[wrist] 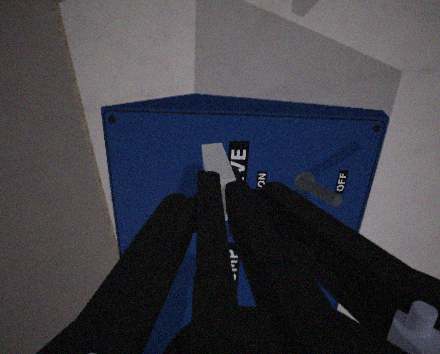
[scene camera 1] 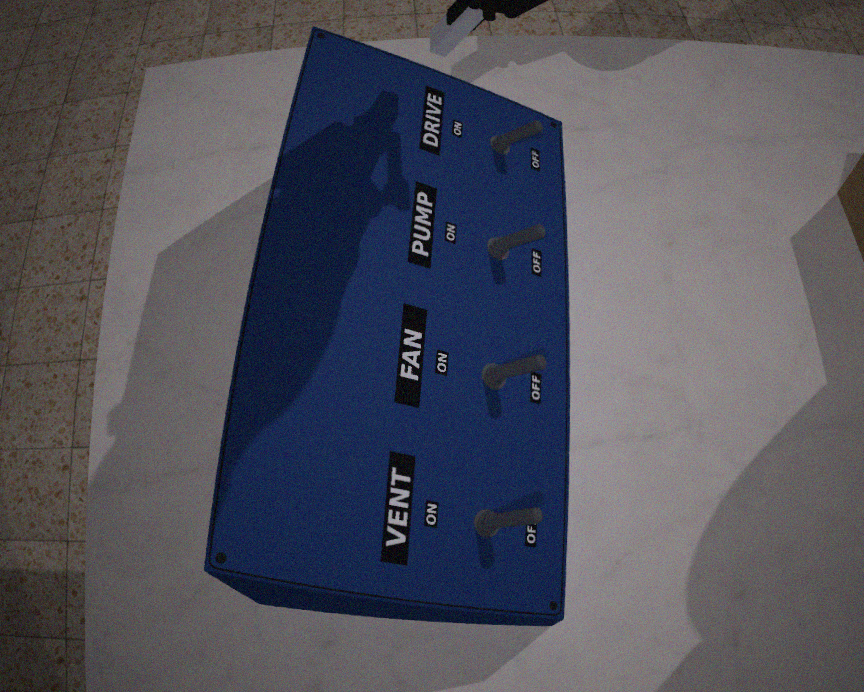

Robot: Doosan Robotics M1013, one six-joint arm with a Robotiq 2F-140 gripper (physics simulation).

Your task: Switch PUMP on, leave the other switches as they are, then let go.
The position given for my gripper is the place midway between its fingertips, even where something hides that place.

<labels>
my gripper: wrist 212,160; scene camera 1 437,44
</labels>
